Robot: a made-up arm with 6 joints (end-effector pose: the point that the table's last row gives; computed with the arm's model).
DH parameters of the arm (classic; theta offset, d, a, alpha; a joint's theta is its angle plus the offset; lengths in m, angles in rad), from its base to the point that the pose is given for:
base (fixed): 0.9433 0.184 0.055 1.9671
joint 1: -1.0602 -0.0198 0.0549 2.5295
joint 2: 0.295 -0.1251 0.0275 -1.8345
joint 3: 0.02 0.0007 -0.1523 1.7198
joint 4: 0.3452 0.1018 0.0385 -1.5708
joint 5: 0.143 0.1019 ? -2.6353
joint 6: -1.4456 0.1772 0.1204 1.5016
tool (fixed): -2.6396 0.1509 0 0
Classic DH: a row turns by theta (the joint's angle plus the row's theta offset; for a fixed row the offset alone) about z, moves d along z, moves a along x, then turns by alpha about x.
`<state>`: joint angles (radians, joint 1 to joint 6).
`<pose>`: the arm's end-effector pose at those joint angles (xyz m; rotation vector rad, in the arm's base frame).
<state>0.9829 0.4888 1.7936 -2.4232 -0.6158 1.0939</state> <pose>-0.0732 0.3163 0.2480 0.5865 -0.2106 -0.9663</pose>
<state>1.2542 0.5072 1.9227 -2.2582 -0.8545 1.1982</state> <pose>0.0411 0.3792 0.2997 0.6674 -0.4025 -1.4389</pose>
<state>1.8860 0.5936 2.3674 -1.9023 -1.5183 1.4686</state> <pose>0.3617 0.1586 0.5183 0.6097 -0.0615 -2.7146</pose>
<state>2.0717 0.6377 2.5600 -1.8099 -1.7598 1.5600</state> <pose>0.4081 -0.0148 0.5323 0.5024 0.3806 -3.0272</pose>
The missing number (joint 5, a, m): 0.0689
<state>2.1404 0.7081 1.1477 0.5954 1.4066 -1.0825</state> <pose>0.1979 0.1848 0.2752 -0.6705 1.6219 -0.7208</pose>
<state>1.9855 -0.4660 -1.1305 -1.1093 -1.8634 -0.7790</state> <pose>0.0137 -0.1405 0.3331 0.4214 0.9983 -0.8358</pose>
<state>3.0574 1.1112 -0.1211 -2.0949 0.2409 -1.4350</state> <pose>-0.2075 0.0201 0.1174 -0.2764 -1.4041 -0.8202</pose>
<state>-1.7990 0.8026 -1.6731 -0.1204 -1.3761 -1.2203</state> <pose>0.0061 -0.1119 -0.0232 1.9375 1.7620 -1.0829</pose>
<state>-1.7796 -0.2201 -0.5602 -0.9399 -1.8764 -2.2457</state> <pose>0.1442 0.2763 0.0639 -1.6039 -0.6375 -1.7118</pose>
